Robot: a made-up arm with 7 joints.
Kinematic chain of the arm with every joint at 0, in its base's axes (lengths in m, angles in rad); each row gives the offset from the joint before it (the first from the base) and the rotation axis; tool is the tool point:
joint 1: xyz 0 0 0 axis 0 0.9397 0.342
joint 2: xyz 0 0 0 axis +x
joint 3: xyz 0 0 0 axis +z
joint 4: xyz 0.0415 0 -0.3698 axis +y
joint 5: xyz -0.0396 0 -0.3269 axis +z
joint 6: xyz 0 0 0 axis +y
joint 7: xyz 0 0 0 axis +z
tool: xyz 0 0 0
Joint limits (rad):
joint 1: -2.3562..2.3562
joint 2: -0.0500..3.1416
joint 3: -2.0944..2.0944
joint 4: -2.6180..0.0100
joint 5: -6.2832..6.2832
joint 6: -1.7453..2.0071
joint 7: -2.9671..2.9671
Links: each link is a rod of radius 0.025 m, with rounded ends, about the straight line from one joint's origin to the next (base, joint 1, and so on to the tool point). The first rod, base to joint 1, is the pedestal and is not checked.
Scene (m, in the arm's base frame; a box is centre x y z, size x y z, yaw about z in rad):
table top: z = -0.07
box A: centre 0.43 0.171 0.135 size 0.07 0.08 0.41 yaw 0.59
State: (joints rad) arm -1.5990 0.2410 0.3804 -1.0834 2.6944 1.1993 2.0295
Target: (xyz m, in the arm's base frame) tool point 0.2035 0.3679 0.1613
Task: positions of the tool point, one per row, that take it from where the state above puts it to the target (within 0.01 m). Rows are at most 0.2 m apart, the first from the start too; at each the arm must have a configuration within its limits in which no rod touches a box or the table.
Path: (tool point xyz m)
1: 0.4066 -0.0654 0.4303
2: 0.2498 -0.0982 0.4707
3: 0.1265 -0.1323 0.4424
4: 0.0529 -0.1516 0.3745
5: 0.0234 -0.1461 0.2942
6: 0.1431 -0.0834 0.3138
7: 0.2419 0.0159 0.2922
8: 0.2918 0.1389 0.2423
9: 0.2775 0.2646 0.1891
10: 0.2035 0.3679 0.1613

